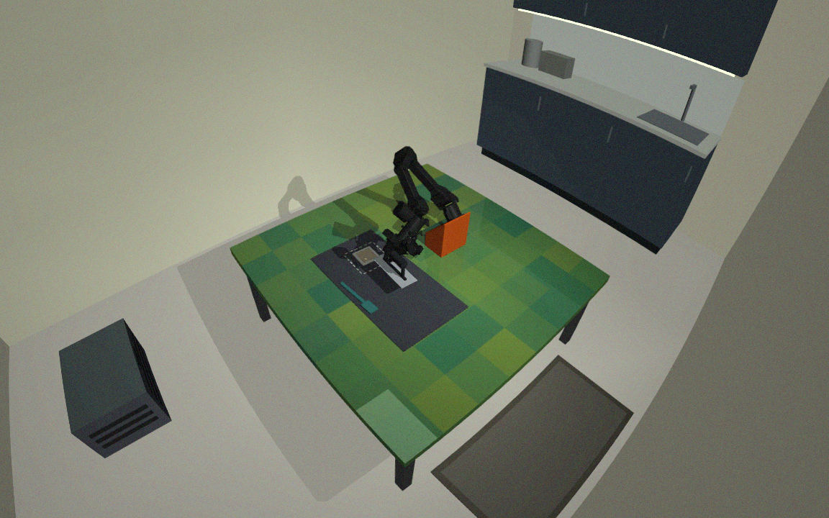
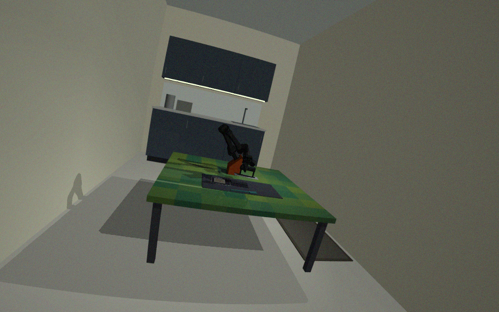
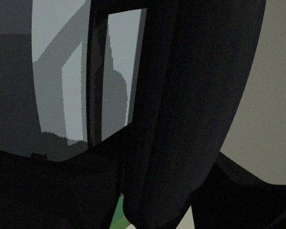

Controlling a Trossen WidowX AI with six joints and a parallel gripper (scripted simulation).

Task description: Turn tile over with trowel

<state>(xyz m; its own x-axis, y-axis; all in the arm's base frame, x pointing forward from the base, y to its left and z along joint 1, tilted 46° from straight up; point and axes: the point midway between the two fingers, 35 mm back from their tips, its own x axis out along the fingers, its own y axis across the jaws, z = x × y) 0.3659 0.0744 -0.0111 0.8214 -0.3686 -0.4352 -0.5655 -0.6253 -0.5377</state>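
The small trowel lies 20 mm behind my gripper tip and 10 mm below it. Round my gripper tip: dark mat 10 mm to the right, 150 mm below; then teal spatula-like tool 140 mm ahead, 30 mm to the left, 130 mm below; then tile 10 mm behind, 190 mm to the right, 130 mm below.
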